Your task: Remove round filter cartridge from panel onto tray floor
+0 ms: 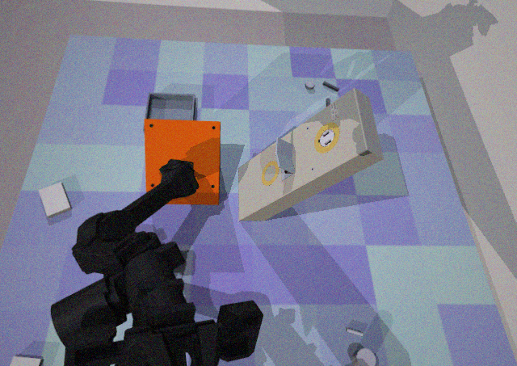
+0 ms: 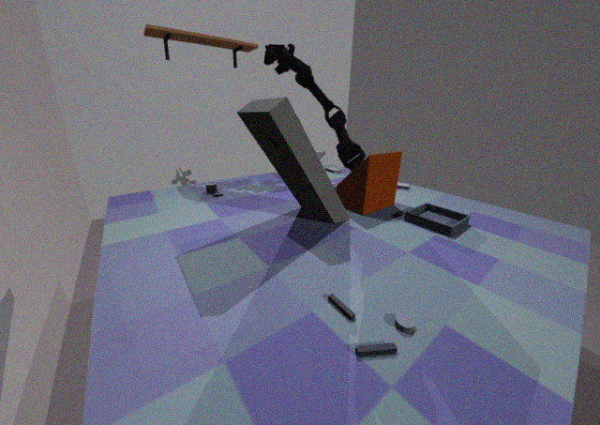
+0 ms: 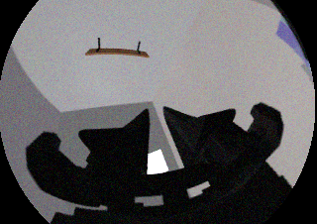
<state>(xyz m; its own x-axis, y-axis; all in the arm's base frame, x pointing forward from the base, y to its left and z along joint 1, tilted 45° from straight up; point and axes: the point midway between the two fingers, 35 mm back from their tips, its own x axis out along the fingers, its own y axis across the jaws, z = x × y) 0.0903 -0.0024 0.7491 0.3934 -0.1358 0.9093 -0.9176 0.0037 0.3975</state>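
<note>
The filter cartridge is 23 cm ahead of my gripper tip, 58 cm to the left of it and 38 cm below it. Round my gripper tip: grey bracket (13 cm ahead, 58 cm to the left, 47 cm below); tray (22 cm behind, 83 cm to the left, 65 cm below).
</note>
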